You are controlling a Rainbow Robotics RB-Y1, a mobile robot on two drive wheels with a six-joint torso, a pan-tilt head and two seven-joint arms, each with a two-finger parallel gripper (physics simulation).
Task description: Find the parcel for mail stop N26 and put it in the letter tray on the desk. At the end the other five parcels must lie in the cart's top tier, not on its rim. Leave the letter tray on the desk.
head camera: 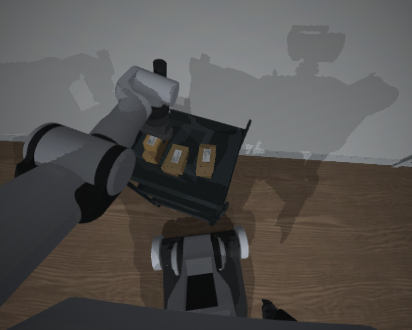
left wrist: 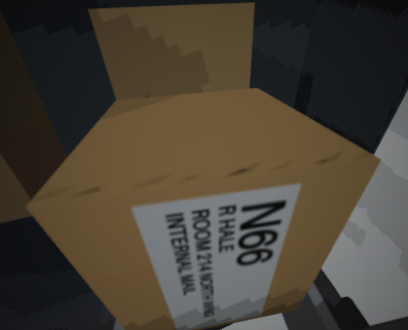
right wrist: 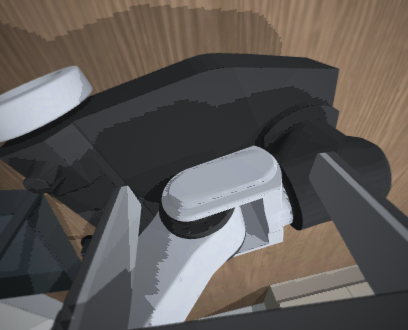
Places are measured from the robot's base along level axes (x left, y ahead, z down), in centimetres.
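Pixels of known places: left gripper, fingertip midpoint: (head camera: 157, 139); right gripper, fingertip midpoint: (head camera: 265, 316) (right wrist: 222, 180).
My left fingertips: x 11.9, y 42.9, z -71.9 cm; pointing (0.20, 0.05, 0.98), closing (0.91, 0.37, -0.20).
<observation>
Behind a point stands the place of what it marks.
A brown parcel (head camera: 153, 142) @[z -76.7, x 12.0, y 38.3 cm] (left wrist: 200, 135) labelled N66, R HALE, stands in the dark cart's top tier (head camera: 192, 191) @[z -66.3, x -0.1, y 21.6 cm]. My left gripper (head camera: 158, 134) @[z -71.9, x 11.9, y 42.9 cm] is over it and shut on it; the parcel hides most of the fingers in the left wrist view. Another parcel (head camera: 151, 156) @[z -71.5, x 14.1, y 35.5 cm] (left wrist: 175, 50) @[z -71.5, x 14.7, y 36.3 cm] is right beside it. Two more parcels (head camera: 175, 159) @[z -76.3, x 4.4, y 30.8 cm] (head camera: 206, 160) @[z -76.3, x -6.1, y 29.2 cm] lie in the tier, their labels too small to read. My right gripper (right wrist: 222, 180) @[z -43.0, x -24.4, y -28.2 cm] is open and empty, away from the cart. The N26 label and the letter tray cannot be made out.
The cart's handle side faces my wheeled base (head camera: 199, 255). A pale wall (head camera: 225, 40) @[z -90.4, x -18.8, y 73.8 cm] rises behind the cart. My left arm (head camera: 55, 185) @[z -108.9, x 14.4, y 12.2 cm] covers the left of the head view. A beige edged object (right wrist: 320, 287) @[z -10.4, x 182.0, y -79.4 cm] shows low in the right wrist view.
</observation>
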